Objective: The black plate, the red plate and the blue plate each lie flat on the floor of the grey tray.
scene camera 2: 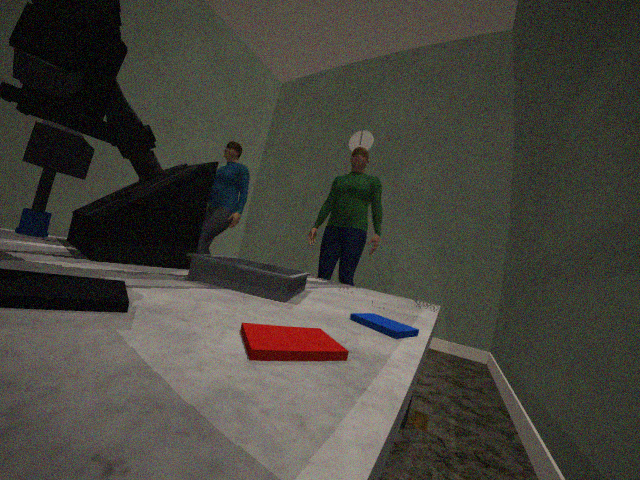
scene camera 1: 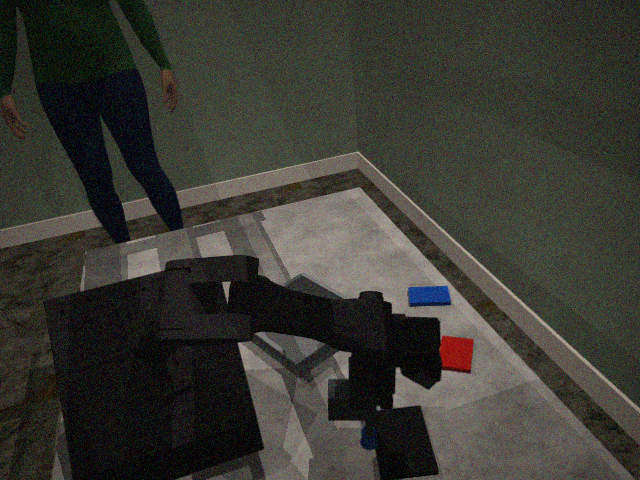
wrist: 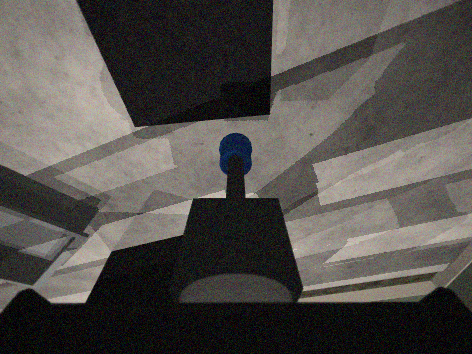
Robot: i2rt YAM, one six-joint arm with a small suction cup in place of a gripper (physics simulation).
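Pixels of known places: hand, tool point: (scene camera 2: 32, 233) (scene camera 1: 368, 442) (wrist: 235, 148); arm's base, link origin: (scene camera 2: 154, 181).
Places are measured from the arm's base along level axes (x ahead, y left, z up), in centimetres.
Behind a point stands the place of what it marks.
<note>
The black plate (scene camera 1: 405, 441) @(x 34.9, y -26.3, z -19.8 cm) (scene camera 2: 62, 293) @(x 38.2, y -25.3, z -19.8 cm) (wrist: 200, 60) @(x 34.7, y -26.6, z -19.8 cm) lies flat on the table, outside the tray. The red plate (scene camera 1: 458, 354) @(x 56.1, y -13.1, z -20.0 cm) (scene camera 2: 292, 342) @(x 56.8, y -13.5, z -20.0 cm) lies flat on the table, partly behind the arm in scene camera 1. The blue plate (scene camera 1: 429, 295) @(x 62.5, y 6.8, z -19.8 cm) (scene camera 2: 383, 325) @(x 63.0, y 4.0, z -19.8 cm) lies flat near the table's edge. The grey tray (scene camera 1: 317, 357) @(x 29.8, y 0.1, z -18.7 cm) (scene camera 2: 242, 276) @(x 36.1, y 2.1, z -17.9 cm) (wrist: 45, 197) @(x 30.6, y 0.4, z -19.3 cm) stands nearer the arm's base; the arm covers much of it in scene camera 1. My suction cup (scene camera 1: 368, 438) (scene camera 2: 33, 223) (wrist: 235, 148) is blue, holds nothing and is beside the black plate, on the base side, off its edge.
The arm's large black base (scene camera 1: 155, 413) @(x -3.3, y -8.5, z -8.6 cm) (scene camera 2: 144, 222) @(x 13.3, y -6.5, z -11.6 cm) stands on the table (scene camera 1: 330, 242) @(x 53.8, y 44.9, z -20.9 cm) (scene camera 2: 206, 372) @(x 54.8, y -21.7, z -20.9 cm). A person in green (scene camera 1: 87, 46) (scene camera 2: 356, 198) and a person in blue (scene camera 2: 231, 186) stand beyond the table. Banded shadows cross the tabletop near the base.
</note>
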